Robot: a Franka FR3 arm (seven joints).
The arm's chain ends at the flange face. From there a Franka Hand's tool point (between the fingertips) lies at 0.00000 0.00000 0.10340 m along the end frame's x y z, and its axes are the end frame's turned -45 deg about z.
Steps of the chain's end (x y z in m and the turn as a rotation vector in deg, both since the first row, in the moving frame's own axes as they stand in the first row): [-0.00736 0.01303 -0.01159 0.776 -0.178 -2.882]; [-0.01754 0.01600 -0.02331 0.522 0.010 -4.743]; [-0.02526 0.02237 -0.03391 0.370 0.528 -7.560]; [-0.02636 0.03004 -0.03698 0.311 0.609 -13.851]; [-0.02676 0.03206 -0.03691 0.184 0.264 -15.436]
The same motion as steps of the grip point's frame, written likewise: [-0.01369 0.00277 -0.01160 0.675 0.423 -2.882]; [-0.02307 -0.00177 -0.02331 0.362 0.376 -4.743]; [-0.03252 -0.00192 -0.03392 -0.112 0.635 -7.560]; [-0.03867 0.00284 -0.03699 -0.211 0.651 -13.851]; [-0.04101 0.00377 -0.03691 -0.057 0.317 -15.436]
